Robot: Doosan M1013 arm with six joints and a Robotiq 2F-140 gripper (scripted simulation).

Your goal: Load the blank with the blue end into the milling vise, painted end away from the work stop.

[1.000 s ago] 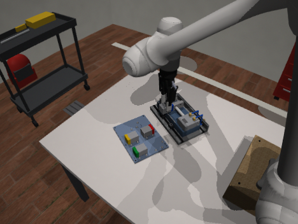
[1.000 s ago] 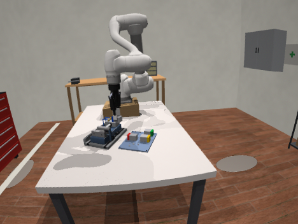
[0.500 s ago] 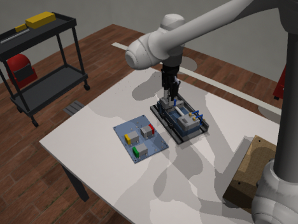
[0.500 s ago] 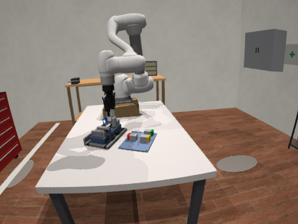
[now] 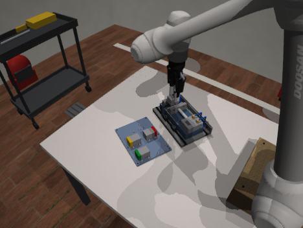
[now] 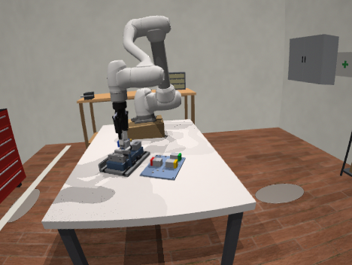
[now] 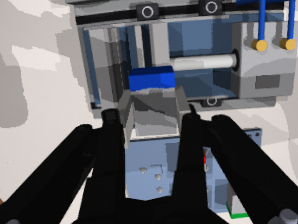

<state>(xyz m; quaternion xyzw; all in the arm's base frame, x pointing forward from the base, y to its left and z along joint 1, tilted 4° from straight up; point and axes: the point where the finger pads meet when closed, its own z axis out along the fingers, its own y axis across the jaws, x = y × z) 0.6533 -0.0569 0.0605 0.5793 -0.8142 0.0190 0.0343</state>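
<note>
Now: the vise 140 mm below my hand, 50 mm behind it and 10 mm to the right of it. From my hand the other things lie so: red-ended blank (180 mm to the left, 150 mm below, 10 mm ahead); then blue-ended blank (30 mm below); then infeed plate (220 mm to the left, 170 mm below, 20 mm ahead).
</note>
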